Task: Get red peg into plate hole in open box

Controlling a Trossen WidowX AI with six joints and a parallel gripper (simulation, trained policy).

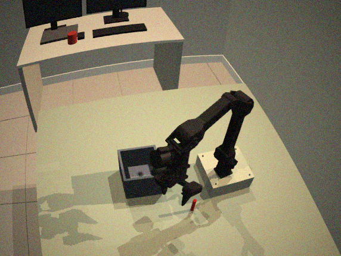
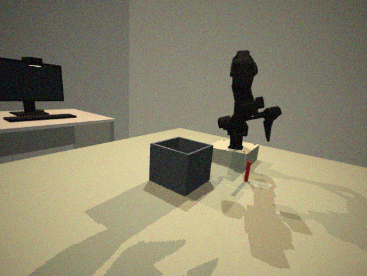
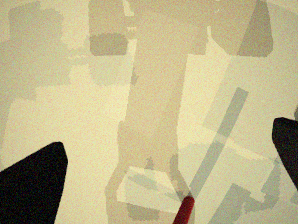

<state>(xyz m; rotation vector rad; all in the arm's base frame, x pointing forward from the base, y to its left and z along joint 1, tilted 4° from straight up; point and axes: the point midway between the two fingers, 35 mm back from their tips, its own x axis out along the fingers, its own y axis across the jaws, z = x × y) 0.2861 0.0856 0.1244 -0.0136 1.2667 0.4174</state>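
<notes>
The red peg is 110 mm behind my gripper tip, 10 mm to the right of it and 140 mm below it. Round my gripper tip: pale plate 30 mm ahead, 230 mm to the right, 130 mm below.
</notes>
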